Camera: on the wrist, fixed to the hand. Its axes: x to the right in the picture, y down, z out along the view.
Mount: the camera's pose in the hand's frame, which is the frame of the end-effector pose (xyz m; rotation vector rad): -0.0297 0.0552 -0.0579 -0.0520 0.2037 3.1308
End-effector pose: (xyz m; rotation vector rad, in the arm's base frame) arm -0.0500 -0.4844 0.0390 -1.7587 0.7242 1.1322
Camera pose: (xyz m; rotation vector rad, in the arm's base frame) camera -0.0853 -0.5602 0.0562 -0.6167 -1.7783 -0.9882
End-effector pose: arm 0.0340 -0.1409 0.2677 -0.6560 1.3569 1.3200
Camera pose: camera -0.0263 -0.1904 0.3022 -1.2171 -0.7019 -1.2320
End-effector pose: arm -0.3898 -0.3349 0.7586 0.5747 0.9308 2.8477
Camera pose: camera -0.3826 -0.4175 0.7383 -0.4951 0.4066 -0.1311
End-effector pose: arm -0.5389 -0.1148 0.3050 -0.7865 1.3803 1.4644
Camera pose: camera -0.5881 -0.1730 0.3435 -1.1759 -0.7811 -1.0494
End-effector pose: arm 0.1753 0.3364 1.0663 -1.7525 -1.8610 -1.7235
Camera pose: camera 0.1907 0.2611 1.1034 -1.3220 1.3445 -0.0436
